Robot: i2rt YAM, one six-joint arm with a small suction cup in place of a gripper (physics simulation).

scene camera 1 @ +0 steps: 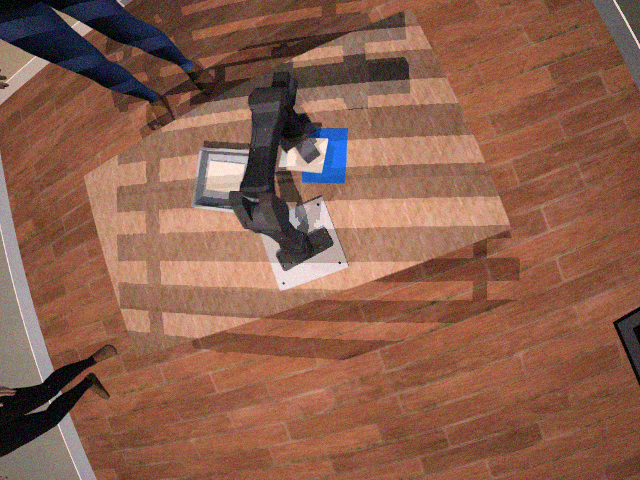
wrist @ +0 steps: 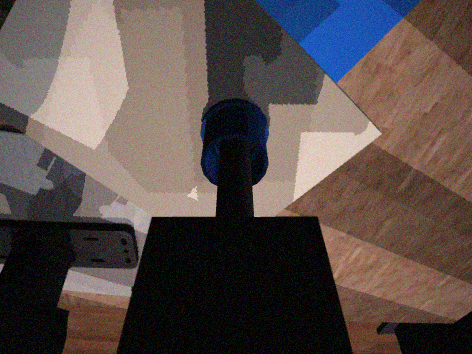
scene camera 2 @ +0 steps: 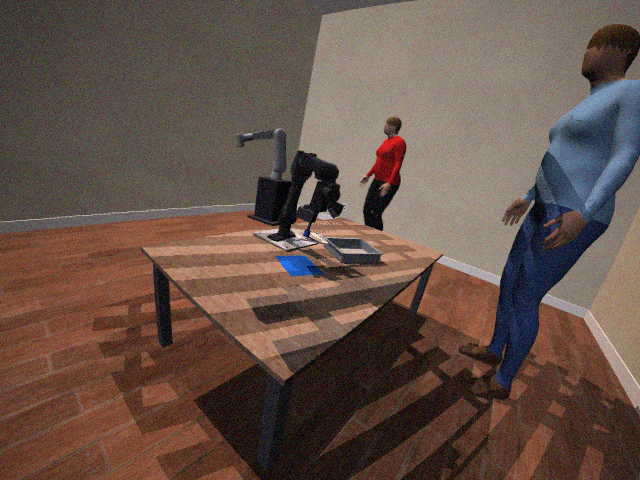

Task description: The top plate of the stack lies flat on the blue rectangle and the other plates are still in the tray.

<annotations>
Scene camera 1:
suction cup: 298,137
blue rectangle: 334,169
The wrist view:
suction cup: 233,118
blue rectangle: 337,43
</annotations>
